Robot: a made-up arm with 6 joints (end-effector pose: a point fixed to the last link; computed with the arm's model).
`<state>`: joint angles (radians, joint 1 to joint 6).
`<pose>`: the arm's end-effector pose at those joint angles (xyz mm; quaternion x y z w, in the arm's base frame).
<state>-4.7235 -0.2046 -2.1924 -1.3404 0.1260 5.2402</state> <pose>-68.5 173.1 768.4 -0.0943 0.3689 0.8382 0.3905</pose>
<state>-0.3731 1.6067 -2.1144 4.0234 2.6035 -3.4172</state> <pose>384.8 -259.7 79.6 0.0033 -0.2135 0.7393 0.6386</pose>
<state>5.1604 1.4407 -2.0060 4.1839 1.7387 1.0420</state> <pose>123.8 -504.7 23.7 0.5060 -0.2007 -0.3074 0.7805</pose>
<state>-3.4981 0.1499 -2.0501 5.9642 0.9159 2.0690</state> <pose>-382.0 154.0 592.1 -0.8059 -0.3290 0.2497 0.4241</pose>
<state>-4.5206 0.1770 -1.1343 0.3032 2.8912 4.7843</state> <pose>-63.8 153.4 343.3 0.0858 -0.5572 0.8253 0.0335</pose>
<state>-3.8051 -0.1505 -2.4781 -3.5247 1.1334 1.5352</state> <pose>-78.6 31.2 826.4 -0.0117 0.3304 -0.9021 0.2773</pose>
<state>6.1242 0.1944 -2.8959 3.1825 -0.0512 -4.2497</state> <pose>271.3 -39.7 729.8 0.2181 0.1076 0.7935 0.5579</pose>
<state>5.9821 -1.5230 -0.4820 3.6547 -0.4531 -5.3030</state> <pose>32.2 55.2 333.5 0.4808 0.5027 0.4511 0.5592</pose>
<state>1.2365 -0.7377 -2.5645 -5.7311 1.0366 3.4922</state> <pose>-90.7 -179.2 778.1 -0.3137 0.3029 0.7790 0.4506</pose>
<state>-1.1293 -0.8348 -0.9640 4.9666 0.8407 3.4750</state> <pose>51.1 -164.0 546.0 0.3557 0.6240 -0.6876 0.1065</pose>
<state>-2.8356 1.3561 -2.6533 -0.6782 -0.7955 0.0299</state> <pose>-476.0 -242.6 312.0 0.3841 -0.4234 0.0550 0.8186</pose>
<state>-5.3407 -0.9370 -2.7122 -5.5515 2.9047 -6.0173</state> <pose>-184.5 -128.2 533.2 -0.7029 -0.6231 -0.3069 0.1532</pose>
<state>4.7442 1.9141 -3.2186 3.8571 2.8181 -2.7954</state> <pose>-64.7 -397.2 176.6 -0.4653 0.2074 0.5486 0.6630</pose>
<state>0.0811 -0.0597 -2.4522 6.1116 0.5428 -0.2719</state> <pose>186.7 18.1 800.3 0.5420 0.1004 0.8180 0.1643</pose>
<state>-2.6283 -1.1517 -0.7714 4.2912 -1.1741 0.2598</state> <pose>107.8 -81.7 418.1 0.7764 0.0868 -0.0795 0.6192</pose>
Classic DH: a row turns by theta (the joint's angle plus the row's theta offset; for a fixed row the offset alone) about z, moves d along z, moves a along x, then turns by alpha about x. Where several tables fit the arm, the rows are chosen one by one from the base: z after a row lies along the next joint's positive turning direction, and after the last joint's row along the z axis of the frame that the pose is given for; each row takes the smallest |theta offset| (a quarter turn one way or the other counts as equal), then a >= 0, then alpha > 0; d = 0 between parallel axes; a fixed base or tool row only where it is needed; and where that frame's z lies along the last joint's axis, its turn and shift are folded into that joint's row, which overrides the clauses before.
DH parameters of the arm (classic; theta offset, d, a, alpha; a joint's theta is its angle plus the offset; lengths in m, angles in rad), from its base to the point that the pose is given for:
joint 1: 0 0.214 0 -1.5708
joint 2: -1.3859 0 0.2665 0
joint 3: 1.3859 0 0.048 -1.5708
joint 4: 0 0.211 0 1.5708
joint 5: 0 0 0.087 -1.5708
joint 6: 0 0.111 0 0

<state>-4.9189 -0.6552 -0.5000 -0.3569 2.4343 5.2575</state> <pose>50.1 3.7 303.0 0.3265 0.7200 -0.5498 0.2696</pose>
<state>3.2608 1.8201 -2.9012 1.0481 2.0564 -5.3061</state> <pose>-422.7 -171.7 -28.0 0.3191 0.6952 -0.2157 0.6070</pose>
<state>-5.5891 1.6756 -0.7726 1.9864 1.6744 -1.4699</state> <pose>-0.4 141.8 -114.8 -0.7567 0.2303 0.3662 0.4901</pose>
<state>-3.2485 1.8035 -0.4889 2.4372 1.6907 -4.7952</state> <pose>-12.5 -77.2 -101.4 0.6609 -0.6434 0.0839 0.3771</pose>
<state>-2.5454 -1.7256 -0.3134 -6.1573 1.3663 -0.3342</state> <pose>-24.3 -30.3 328.1 0.4300 -0.8383 0.1048 0.3184</pose>
